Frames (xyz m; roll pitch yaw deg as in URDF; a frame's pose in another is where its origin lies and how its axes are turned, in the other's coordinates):
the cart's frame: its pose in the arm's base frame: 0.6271 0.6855 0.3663 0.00 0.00 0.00
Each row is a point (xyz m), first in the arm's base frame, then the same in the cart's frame.
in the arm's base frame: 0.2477 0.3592 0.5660
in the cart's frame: -0.3794 -0.3263 0.1997
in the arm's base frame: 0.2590 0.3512 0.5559
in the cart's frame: -0.3681 -0.3343 0.1896
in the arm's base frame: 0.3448 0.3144 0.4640
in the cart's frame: -0.2823 -0.3711 0.0977
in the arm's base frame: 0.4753 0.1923 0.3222
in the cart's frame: -0.1518 -0.4932 -0.0441
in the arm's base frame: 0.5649 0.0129 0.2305
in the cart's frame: -0.0622 -0.6726 -0.1358
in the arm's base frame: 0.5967 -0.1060 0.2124
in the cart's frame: -0.0304 -0.7915 -0.1539
